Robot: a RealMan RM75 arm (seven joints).
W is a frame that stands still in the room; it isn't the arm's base.
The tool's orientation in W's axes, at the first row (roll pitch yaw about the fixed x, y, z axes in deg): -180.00, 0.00, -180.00
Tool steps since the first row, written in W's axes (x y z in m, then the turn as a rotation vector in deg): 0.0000, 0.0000, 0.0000, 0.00, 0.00, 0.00; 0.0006, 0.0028, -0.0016, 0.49, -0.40, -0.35; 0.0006, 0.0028, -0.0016, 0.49, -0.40, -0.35; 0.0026, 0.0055, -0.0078, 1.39, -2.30, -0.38; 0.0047, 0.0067, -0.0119, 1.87, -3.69, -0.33
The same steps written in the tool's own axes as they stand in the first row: 0.0000, 0.0000, 0.0000, 0.00, 0.00, 0.00; -0.0006, 0.0028, 0.0016, -0.49, -0.40, 0.35; -0.0006, 0.0028, 0.0016, -0.49, -0.40, 0.35; -0.0026, 0.0055, 0.0078, -1.39, -2.30, 0.38; -0.0047, 0.0067, 0.0119, -1.87, -3.69, 0.33
